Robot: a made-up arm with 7 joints. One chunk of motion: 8 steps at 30 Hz.
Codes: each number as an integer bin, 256 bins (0 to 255) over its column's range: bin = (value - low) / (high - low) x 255, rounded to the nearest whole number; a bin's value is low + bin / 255 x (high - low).
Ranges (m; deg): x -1.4..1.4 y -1.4..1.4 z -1.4..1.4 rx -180..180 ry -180..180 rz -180..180
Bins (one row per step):
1: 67 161 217 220 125 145
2: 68 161 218 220 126 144
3: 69 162 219 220 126 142
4: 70 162 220 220 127 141
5: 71 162 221 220 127 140
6: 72 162 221 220 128 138
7: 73 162 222 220 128 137
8: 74 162 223 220 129 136
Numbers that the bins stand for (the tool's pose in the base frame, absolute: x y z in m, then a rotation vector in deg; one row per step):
1: -0.6643 0.3678 0.9827 130.59 -3.53 24.71
2: -0.6533 0.3678 0.9937 130.59 -2.12 23.29
3: -0.6424 0.3788 1.0047 130.59 -2.12 20.47
4: -0.6314 0.3788 1.0157 130.59 -0.71 19.06
5: -0.6204 0.3788 1.0267 130.59 -0.71 17.65
6: -0.6094 0.3788 1.0267 130.59 0.71 14.82
7: -0.5984 0.3788 1.0376 130.59 0.71 13.41
8: -0.5875 0.3788 1.0486 130.59 2.12 12.00

